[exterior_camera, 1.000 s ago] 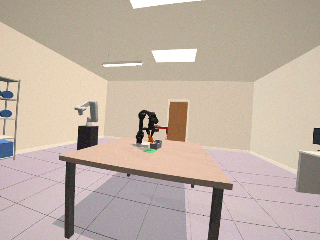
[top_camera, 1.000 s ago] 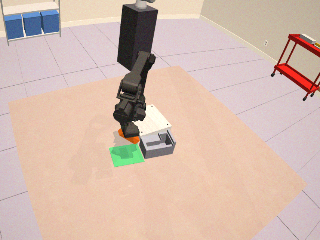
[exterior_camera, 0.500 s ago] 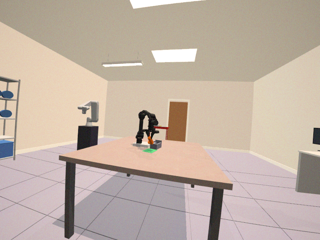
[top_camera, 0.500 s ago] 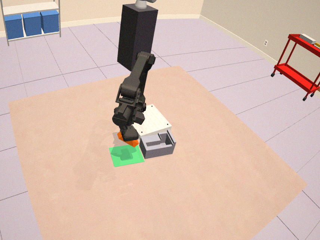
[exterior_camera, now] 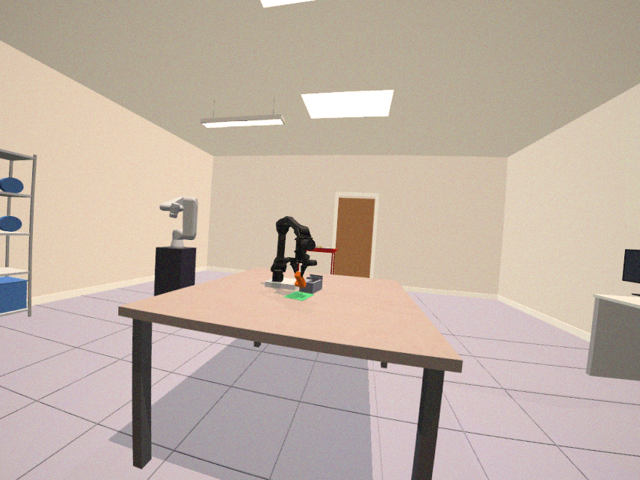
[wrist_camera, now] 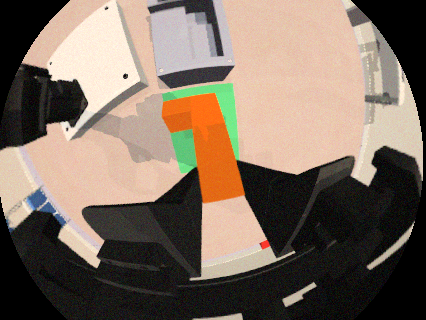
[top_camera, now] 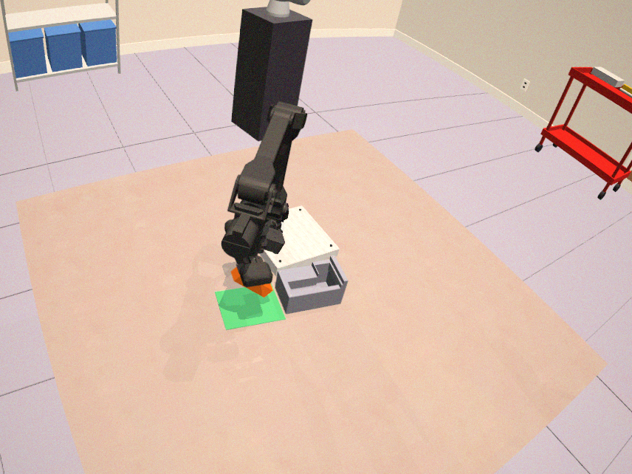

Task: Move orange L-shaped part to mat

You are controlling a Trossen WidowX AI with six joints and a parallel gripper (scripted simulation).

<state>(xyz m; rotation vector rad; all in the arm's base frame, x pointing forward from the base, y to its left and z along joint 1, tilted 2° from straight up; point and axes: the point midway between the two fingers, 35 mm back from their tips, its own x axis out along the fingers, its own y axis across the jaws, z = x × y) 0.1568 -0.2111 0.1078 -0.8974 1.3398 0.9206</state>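
Now: gripper tip 10 mm short of the green mat, 20 mm to the right of it and 130 mm above it. From my gripper tip the other things lie so: orange L-shaped part (30 mm to the left, 30 mm below).
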